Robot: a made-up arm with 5 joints.
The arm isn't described. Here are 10 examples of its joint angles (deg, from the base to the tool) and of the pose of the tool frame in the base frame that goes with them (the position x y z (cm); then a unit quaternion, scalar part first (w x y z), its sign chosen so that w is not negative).
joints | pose
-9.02 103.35 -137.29 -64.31 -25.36 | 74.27 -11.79 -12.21 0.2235 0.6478 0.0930 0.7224
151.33 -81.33 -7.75 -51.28 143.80 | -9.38 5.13 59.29 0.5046 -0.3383 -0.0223 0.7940
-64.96 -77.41 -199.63 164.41 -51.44 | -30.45 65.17 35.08 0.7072 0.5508 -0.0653 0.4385
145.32 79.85 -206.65 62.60 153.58 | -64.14 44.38 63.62 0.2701 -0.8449 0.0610 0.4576
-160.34 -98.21 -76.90 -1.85 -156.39 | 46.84 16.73 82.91 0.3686 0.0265 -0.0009 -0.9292
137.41 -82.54 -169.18 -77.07 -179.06 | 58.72 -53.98 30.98 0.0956 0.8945 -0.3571 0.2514
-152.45 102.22 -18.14 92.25 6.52 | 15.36 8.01 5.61 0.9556 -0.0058 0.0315 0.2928
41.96 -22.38 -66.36 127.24 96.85 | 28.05 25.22 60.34 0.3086 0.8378 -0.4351 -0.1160
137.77 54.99 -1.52 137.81 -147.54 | 1.23 -1.12 16.61 0.0847 -0.0781 0.0596 0.9915
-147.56 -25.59 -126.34 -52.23 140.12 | 6.21 3.94 111.83 0.0634 0.1690 0.1235 0.9758
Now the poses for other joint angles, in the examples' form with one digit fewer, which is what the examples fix.
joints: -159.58 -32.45 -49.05 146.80 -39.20
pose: -25.5 -9.5 53.9 0.532 -0.419 0.731 -0.088
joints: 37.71 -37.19 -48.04 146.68 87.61
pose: 19.6 15.2 55.3 0.454 0.779 -0.363 -0.235
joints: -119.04 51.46 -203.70 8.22 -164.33
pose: -21.4 -38.6 99.6 0.590 0.285 0.119 -0.746
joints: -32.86 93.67 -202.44 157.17 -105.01
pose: 61.5 -39.7 30.2 0.383 -0.737 -0.537 0.147
